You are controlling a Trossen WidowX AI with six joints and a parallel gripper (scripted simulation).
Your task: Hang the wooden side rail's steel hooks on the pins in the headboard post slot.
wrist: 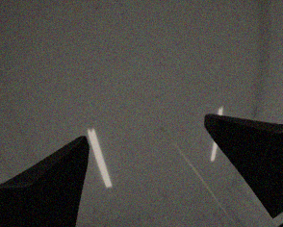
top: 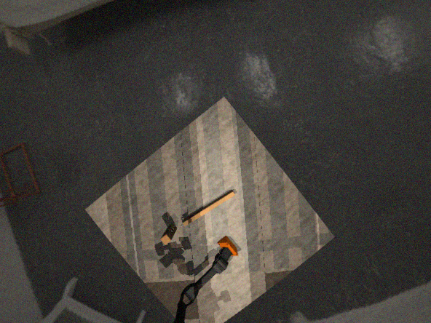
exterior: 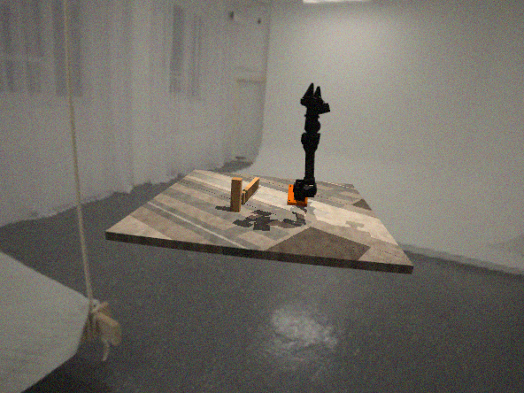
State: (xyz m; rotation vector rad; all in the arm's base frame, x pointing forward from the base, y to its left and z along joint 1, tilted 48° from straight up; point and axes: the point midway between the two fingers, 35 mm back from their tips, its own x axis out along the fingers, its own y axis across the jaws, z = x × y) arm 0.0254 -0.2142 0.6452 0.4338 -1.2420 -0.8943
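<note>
Now: the headboard post 360 mm ahead of my gripper tip, 100 mm to the right of it and 590 mm below it.
</note>
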